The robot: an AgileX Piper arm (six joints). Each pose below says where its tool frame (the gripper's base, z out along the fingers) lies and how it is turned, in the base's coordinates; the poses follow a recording.
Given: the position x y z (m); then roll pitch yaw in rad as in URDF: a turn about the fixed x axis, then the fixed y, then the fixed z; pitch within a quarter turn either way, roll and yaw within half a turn.
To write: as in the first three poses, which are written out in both.
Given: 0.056, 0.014, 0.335, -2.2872, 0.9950, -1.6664
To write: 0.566, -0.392, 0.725, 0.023, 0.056, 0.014, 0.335
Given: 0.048, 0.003, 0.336, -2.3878, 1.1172, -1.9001
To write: 0.582, -0.300, 0.755, 0.033, 0.048, 0.003, 0.336
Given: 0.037, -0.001, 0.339, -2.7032, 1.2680, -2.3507
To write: 0.601, -0.184, 0.775, 0.061, 0.037, -0.001, 0.339
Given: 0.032, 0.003, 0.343, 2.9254, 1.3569, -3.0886
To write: 0.621, -0.088, 0.772, 0.100, 0.032, 0.003, 0.343
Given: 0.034, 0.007, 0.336, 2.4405, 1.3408, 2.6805
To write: 0.630, -0.040, 0.765, 0.129, 0.034, 0.007, 0.336
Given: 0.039, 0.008, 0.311, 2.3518, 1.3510, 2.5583
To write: 0.639, -0.023, 0.759, 0.122, 0.039, 0.008, 0.311
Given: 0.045, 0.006, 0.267, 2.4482, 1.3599, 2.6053
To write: 0.640, -0.012, 0.762, 0.098, 0.045, 0.006, 0.267
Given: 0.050, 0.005, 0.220, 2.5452, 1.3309, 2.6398
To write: 0.629, 0.011, 0.773, 0.077, 0.050, 0.005, 0.220
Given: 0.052, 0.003, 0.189, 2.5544, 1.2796, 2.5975
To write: 0.613, 0.040, 0.786, 0.070, 0.052, 0.003, 0.189
